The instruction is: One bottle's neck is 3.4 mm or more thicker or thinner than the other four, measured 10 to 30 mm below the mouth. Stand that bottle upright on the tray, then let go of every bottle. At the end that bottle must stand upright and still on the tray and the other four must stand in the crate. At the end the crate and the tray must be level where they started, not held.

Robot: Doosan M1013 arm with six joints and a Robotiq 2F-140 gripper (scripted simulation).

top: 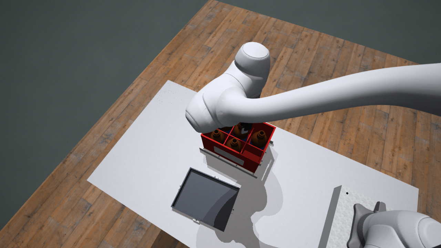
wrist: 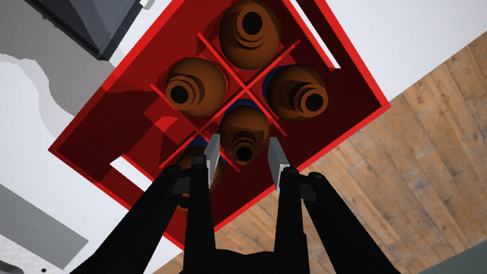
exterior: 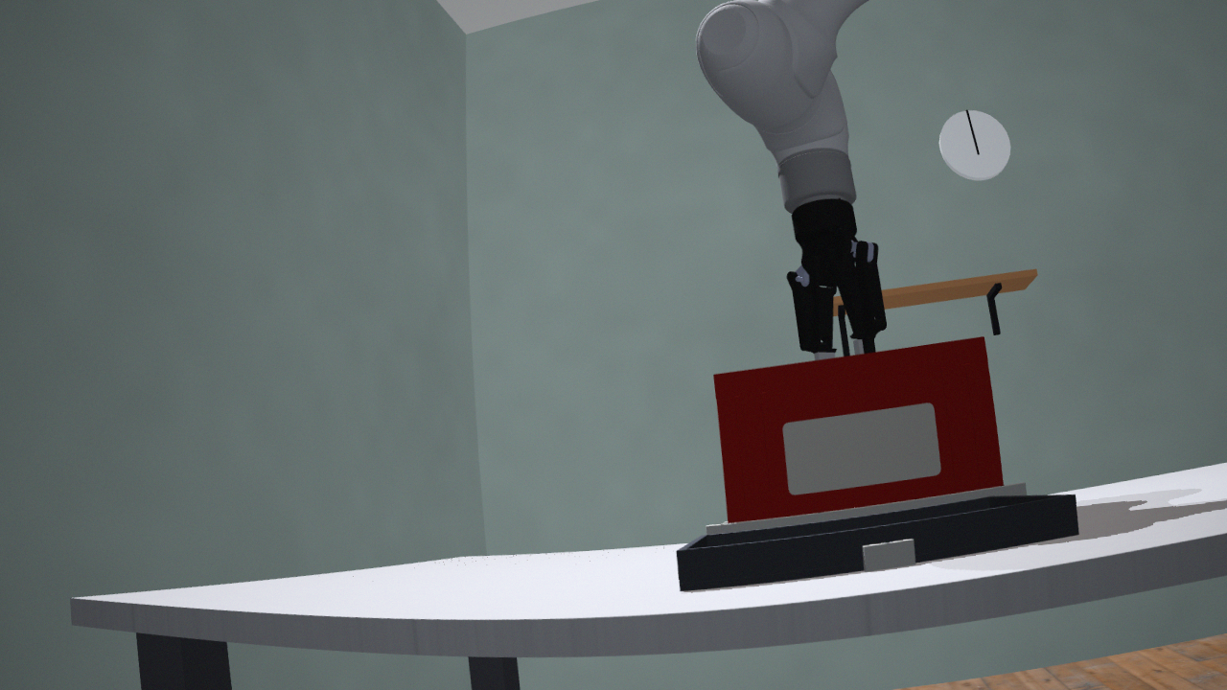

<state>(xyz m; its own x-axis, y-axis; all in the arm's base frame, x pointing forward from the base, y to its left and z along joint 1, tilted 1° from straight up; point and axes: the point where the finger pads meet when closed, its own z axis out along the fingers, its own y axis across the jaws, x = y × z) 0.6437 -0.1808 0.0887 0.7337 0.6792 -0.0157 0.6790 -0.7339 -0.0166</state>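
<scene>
The crate is 9 cm below my hand and 4 cm to the left of it. Round my hand: dark tray (33 cm to the left, 16 cm below, 2 cm ahead).
</scene>
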